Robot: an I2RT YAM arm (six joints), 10 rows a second.
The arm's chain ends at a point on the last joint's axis. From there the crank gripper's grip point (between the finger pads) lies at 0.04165 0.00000 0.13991 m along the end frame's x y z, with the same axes.
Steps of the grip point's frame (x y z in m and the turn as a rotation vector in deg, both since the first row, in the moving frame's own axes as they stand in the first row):
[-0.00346 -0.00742 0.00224 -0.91 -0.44 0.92]
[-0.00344 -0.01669 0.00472 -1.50 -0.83 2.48]
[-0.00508 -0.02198 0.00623 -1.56 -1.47 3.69]
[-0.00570 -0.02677 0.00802 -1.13 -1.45 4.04]
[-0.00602 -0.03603 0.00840 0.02 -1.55 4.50]
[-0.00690 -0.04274 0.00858 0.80 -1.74 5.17]
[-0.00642 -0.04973 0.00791 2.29 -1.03 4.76]
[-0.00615 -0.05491 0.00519 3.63 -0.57 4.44]
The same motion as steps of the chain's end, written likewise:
[-0.00236 -0.01030 0.00195 -0.91 -0.44 0.92]
[-0.00129 -0.02212 0.00420 -1.50 -0.83 2.48]
[-0.00127 -0.02836 0.00530 -1.56 -1.47 3.69]
[-0.00195 -0.03235 0.00707 -1.13 -1.45 4.04]
[-0.00210 -0.03910 0.00733 0.02 -1.55 4.50]
[-0.00256 -0.04434 0.00737 0.80 -1.74 5.17]
[-0.00399 -0.04748 0.00723 2.29 -1.03 4.76]
[-0.00498 -0.04922 0.00496 3.63 -0.57 4.44]

